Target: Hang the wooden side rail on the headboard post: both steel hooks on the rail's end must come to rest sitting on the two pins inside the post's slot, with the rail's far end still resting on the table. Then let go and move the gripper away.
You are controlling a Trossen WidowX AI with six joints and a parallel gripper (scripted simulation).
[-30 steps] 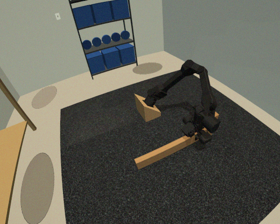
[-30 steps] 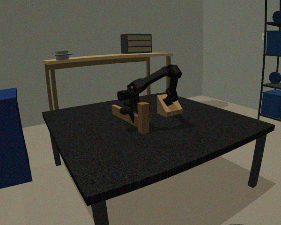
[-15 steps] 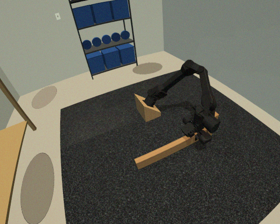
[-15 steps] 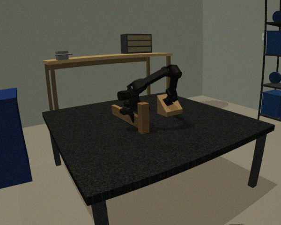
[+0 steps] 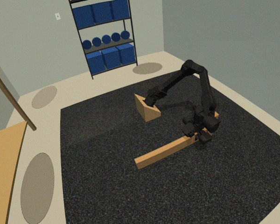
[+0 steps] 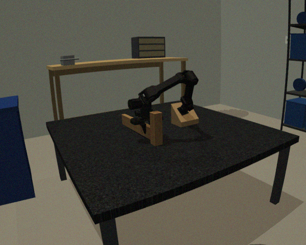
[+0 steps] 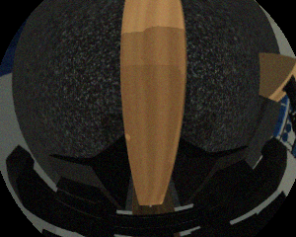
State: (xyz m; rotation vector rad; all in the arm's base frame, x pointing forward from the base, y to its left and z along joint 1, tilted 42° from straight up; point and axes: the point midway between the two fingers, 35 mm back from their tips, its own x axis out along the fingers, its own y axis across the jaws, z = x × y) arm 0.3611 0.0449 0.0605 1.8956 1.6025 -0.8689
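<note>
My gripper tip is 10 cm to the right of the headboard post, 5 cm below it and 1 cm short of it.
</note>
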